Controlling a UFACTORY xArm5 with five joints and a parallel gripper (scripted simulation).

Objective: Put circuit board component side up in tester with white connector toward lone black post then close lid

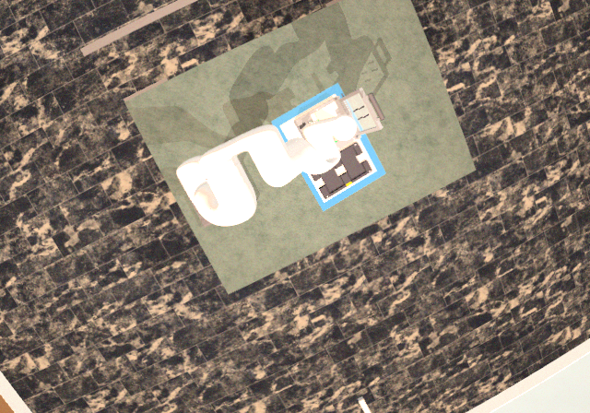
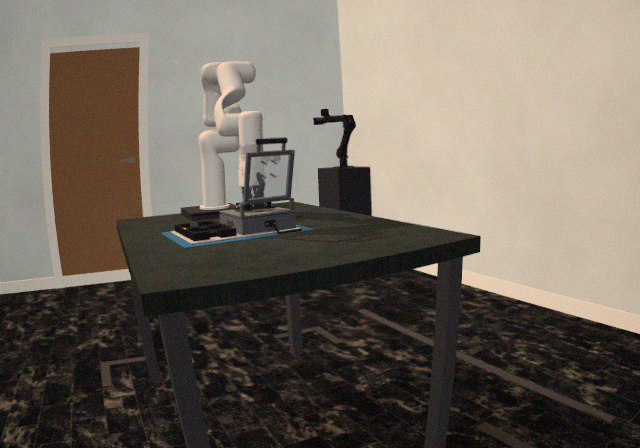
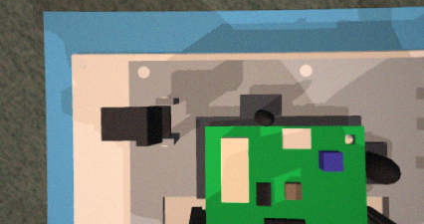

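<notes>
The dark nest lies 10 mm to the left of my hand and 10 mm below it. Round my hand: clear lid: 120 mm ahead, 100 mm above; then green circuit board: right at my hand; then black block: 60 mm behind, 60 mm to the left, 10 mm above.
</notes>
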